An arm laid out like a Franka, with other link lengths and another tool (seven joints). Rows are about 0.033 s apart.
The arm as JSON. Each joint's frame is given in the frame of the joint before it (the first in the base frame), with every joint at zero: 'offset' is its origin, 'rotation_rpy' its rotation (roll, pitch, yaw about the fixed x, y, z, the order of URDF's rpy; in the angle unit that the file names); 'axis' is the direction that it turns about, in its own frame. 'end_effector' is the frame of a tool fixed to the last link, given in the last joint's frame.
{
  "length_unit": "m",
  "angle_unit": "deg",
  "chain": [
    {
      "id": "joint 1",
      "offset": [
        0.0,
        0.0,
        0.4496
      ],
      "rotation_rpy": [
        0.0,
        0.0,
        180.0
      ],
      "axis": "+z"
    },
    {
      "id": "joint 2",
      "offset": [
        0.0,
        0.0,
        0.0
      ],
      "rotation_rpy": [
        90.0,
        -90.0,
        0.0
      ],
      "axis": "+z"
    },
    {
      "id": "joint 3",
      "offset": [
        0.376,
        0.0,
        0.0
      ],
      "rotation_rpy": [
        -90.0,
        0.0,
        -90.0
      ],
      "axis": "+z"
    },
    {
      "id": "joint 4",
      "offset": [
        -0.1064,
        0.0,
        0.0
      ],
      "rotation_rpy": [
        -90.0,
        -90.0,
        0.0
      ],
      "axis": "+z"
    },
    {
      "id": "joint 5",
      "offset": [
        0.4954,
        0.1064,
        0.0
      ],
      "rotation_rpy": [
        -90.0,
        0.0,
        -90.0
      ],
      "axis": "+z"
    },
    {
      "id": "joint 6",
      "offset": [
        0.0,
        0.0,
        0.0
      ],
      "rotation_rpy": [
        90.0,
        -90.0,
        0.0
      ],
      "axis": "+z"
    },
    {
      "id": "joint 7",
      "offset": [
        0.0,
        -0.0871,
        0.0
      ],
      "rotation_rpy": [
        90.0,
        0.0,
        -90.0
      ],
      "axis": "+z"
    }
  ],
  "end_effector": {
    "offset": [
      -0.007,
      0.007,
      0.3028
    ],
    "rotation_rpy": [
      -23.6,
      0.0,
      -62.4
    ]
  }
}
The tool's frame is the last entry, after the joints.
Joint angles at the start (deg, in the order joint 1, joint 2, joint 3, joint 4, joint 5, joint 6, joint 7):
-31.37, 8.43, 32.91, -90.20, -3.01, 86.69, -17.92
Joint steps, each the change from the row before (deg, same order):
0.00, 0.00, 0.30, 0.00, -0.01, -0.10, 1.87
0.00, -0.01, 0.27, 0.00, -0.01, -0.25, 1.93
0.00, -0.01, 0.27, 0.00, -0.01, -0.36, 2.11
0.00, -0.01, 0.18, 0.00, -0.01, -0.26, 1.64
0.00, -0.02, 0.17, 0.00, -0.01, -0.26, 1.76
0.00, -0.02, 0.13, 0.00, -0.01, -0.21, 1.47
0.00, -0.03, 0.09, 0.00, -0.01, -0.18, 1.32
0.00, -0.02, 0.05, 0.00, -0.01, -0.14, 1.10
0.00, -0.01, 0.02, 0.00, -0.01, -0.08, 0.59
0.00, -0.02, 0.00, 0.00, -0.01, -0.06, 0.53
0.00, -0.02, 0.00, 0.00, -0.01, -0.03, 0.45
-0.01, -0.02, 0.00, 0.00, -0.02, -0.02, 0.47
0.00, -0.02, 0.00, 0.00, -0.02, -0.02, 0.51
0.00, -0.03, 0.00, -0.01, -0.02, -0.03, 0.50
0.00, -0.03, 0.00, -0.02, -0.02, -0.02, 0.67
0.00, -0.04, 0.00, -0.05, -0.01, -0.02, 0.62
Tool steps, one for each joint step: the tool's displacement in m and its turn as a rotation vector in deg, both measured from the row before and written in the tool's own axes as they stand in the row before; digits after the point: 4 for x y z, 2 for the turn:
0.0034, -0.0012, -0.0006, 0.08, -0.67, 1.42
0.0029, -0.0020, -0.0008, 0.21, -0.74, 1.49
0.0027, -0.0027, -0.0009, 0.32, -0.85, 1.64
0.0017, -0.0020, -0.0007, 0.22, -0.67, 1.30
0.0015, -0.0020, -0.0008, 0.21, -0.73, 1.42
0.0011, -0.0016, -0.0007, 0.16, -0.62, 1.19
0.0007, -0.0014, -0.0007, 0.13, -0.57, 1.10
0.0003, -0.0010, -0.0005, 0.10, -0.49, 0.94
0.0000, -0.0005, -0.0002, 0.06, -0.27, 0.51
-0.0002, -0.0003, -0.0003, 0.03, -0.25, 0.47
-0.0001, -0.0002, -0.0002, 0.00, -0.20, 0.41
-0.0002, -0.0001, -0.0002, -0.01, -0.22, 0.43
-0.0001, -0.0001, -0.0002, -0.01, -0.23, 0.46
-0.0002, -0.0002, -0.0003, 0.00, -0.24, 0.45
-0.0001, -0.0003, -0.0002, 0.00, -0.31, 0.60
-0.0001, -0.0005, 0.0000, 0.02, -0.29, 0.55

